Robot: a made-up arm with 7 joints. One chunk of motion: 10 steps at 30 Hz.
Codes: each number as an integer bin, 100 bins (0 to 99) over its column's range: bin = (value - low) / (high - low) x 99, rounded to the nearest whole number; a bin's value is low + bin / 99 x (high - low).
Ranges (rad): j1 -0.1..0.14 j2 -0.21..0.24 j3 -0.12..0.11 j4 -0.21..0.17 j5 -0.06..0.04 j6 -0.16..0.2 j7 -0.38..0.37
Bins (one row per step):
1: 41 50 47 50 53 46 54
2: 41 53 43 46 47 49 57
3: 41 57 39 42 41 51 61
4: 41 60 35 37 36 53 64
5: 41 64 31 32 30 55 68
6: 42 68 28 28 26 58 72
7: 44 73 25 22 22 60 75
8: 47 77 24 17 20 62 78
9: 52 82 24 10 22 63 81
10: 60 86 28 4 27 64 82
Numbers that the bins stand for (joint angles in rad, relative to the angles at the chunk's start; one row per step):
1: -0.0006 0.0173 -0.0108 -0.0181 -0.0065 0.0073 0.0291
2: -0.0006 0.0309 -0.0201 -0.0334 -0.0125 0.0182 0.0518
3: -0.0006 0.0491 -0.0294 -0.0488 -0.0186 0.0255 0.0821
4: -0.0006 0.0627 -0.0387 -0.0680 -0.0236 0.0327 0.1048
5: -0.0006 0.0809 -0.0480 -0.0872 -0.0297 0.0400 0.1352
6: 0.0018 0.0991 -0.0549 -0.1025 -0.0337 0.0509 0.1655
7: 0.0067 0.1218 -0.0619 -0.1256 -0.0378 0.0582 0.1882
8: 0.0139 0.1400 -0.0642 -0.1447 -0.0398 0.0655 0.2109
9: 0.0261 0.1627 -0.0642 -0.1716 -0.0378 0.0691 0.2336
10: 0.0455 0.1809 -0.0549 -0.1946 -0.0327 0.0727 0.2412

